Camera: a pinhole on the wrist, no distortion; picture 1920 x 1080 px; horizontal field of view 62.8 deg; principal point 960.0 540.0 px. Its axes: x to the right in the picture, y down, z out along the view. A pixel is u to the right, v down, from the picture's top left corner.
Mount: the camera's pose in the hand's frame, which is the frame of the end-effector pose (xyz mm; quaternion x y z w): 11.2 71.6 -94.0 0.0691 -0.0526 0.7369 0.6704
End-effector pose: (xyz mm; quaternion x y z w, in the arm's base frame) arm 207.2 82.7 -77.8 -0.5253 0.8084 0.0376 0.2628
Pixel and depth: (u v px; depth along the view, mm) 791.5 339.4 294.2
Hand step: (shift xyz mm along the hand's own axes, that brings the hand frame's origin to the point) 60.6 -5.8 189.8
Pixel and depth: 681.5 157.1 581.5
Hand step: 179.7 -114.8 458.8
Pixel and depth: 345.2 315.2 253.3
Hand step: 64.2 -65.2 137.9
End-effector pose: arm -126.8 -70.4 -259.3 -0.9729 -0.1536 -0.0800 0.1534
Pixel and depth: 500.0 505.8 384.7
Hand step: 41.9 -103.4 265.4
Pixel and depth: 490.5 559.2 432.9
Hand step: 31.3 -129.3 310.2
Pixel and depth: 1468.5 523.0 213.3
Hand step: 13.9 103.2 127.9
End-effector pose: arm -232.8 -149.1 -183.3 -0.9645 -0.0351 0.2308 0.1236
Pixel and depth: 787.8 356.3 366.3
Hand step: 68.9 -26.0 259.2
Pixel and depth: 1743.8 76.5 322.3
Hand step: 101.1 183.4 249.7
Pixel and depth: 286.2 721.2 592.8
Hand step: -15.0 -284.9 447.1
